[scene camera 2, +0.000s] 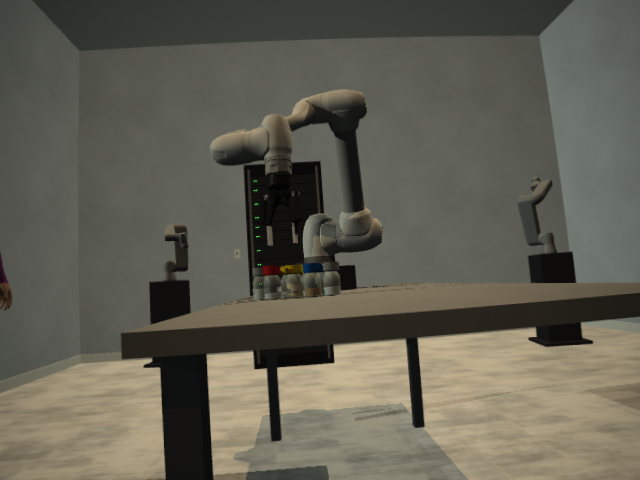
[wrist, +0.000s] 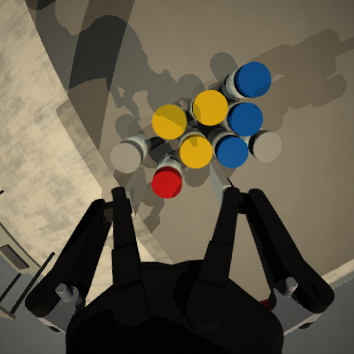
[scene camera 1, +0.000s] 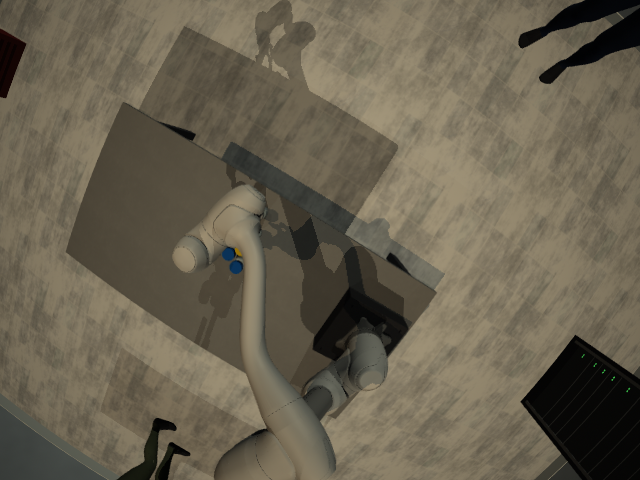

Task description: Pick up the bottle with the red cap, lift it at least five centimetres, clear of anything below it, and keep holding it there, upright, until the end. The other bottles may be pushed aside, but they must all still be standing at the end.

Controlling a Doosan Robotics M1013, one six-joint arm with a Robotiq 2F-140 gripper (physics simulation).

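Frame: origin at the arm's base, x right, y back, z down, level; metres.
Where they show: gripper, fingertip midpoint: (scene camera 2: 282, 244) (wrist: 177, 173); arm's base at its link origin: (scene camera 1: 363, 341).
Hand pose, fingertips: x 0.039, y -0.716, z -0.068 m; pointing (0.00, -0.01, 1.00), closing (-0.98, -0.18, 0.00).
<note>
Things, the pixels of their top centre, and the offset from my fingertips.
- bottle with the red cap, top centre: (wrist: 166, 184) (scene camera 2: 271, 266) dz +0.071, dx +0.033, dy -0.044 m
- yellow-capped bottle at its top centre: (wrist: 195, 152) (scene camera 2: 293, 265) dz +0.071, dx -0.031, dy +0.000 m
The bottle with the red cap (scene camera 2: 271, 270) (wrist: 167, 183) stands upright on the table at the near edge of the bottle group. In the wrist view a yellow-capped bottle (wrist: 196, 151) is close beside it, and a grey-capped bottle (wrist: 126, 157) stands left of it, near the left finger. My gripper (scene camera 2: 282, 235) (wrist: 177, 173) is partly open and empty, pointing down. In scene camera 2 its fingertips hang above the height of the caps. In the wrist view the red cap shows between the fingers, nearer the left one. The arm hides the gripper and the red cap in scene camera 1.
Two more yellow-capped bottles (wrist: 169, 121) (wrist: 210, 107), three blue-capped bottles (wrist: 253, 79) (wrist: 245, 119) (wrist: 232, 152) and another grey-capped bottle (wrist: 266, 146) stand upright behind and right. The table (scene camera 1: 129, 180) (scene camera 2: 413, 316) has an edge to the left in the wrist view.
</note>
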